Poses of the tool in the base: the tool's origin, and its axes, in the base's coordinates. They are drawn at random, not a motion.
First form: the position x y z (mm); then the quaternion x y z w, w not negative.
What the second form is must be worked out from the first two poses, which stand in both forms.
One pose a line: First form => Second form
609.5 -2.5 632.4 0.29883 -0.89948 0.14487 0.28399 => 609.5 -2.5 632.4 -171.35 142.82 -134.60
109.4 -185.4 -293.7 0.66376 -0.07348 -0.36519 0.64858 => 109.4 -185.4 -293.7 66.93 83.80 -125.70
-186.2 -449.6 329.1 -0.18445 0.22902 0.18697 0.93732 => -186.2 -449.6 329.1 -27.57 34.20 50.13
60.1 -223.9 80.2 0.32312 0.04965 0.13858 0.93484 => 60.1 -223.9 80.2 89.70 38.16 -72.83
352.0 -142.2 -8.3 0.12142 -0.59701 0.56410 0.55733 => 352.0 -142.2 -8.3 -146.15 75.07 -123.16
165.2 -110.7 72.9 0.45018 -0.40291 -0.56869 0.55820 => 165.2 -110.7 72.9 86.30 74.34 -177.36
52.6 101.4 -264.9 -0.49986 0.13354 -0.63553 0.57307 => 52.6 101.4 -264.9 -123.00 62.31 27.08
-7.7 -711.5 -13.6 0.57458 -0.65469 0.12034 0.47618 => -7.7 -711.5 -13.6 152.91 121.17 -124.55
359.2 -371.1 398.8 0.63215 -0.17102 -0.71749 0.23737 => 359.2 -371.1 398.8 33.44 81.82 -176.83
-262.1 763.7 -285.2 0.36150 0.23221 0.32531 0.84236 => -262.1 763.7 -285.2 78.40 50.89 -36.17
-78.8 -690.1 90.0 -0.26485 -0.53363 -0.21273 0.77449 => -78.8 -690.1 90.0 -168.96 73.13 138.25
